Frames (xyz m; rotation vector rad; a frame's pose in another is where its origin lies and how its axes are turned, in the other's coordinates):
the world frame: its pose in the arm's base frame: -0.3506 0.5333 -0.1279 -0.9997 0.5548 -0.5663
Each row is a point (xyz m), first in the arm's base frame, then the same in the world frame.
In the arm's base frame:
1: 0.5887 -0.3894 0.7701
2: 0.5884 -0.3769 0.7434
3: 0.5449 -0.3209 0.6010
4: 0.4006 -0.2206 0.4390
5: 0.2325 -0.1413 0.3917
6: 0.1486 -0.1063 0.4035
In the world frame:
1: 1.1448 -1.0162 0.4436
2: 1.1408 -0.9873 0.4396
3: 1.0960 -0.8452 0.3838
4: 0.9518 -0.6854 0.2799
5: 0.7849 -0.6405 0.1967
6: 0.6987 -0.6515 0.1676

